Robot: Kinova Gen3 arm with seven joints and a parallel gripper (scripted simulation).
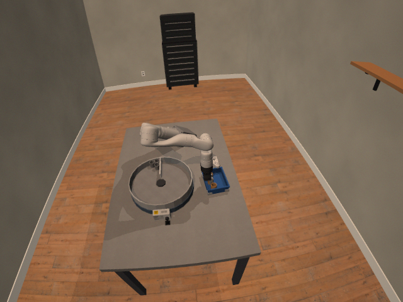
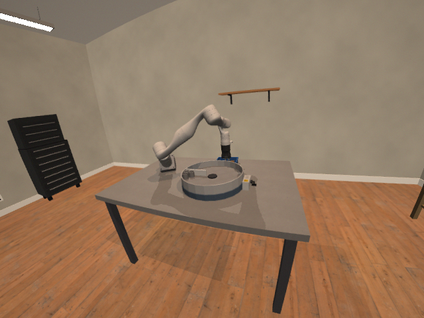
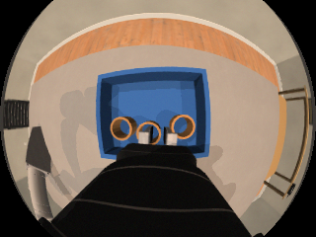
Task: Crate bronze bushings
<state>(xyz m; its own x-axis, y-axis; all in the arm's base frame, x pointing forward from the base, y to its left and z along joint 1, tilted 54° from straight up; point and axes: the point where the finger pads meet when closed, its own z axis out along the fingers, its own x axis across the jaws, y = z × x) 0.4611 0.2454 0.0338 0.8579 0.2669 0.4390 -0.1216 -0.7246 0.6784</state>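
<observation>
Now: the blue crate 3 cm to the left of my hand, 2 cm below it and 1 cm behind it. Also, from my hand: round turning table (32 cm to the right, 6 cm behind, 1 cm above).
</observation>
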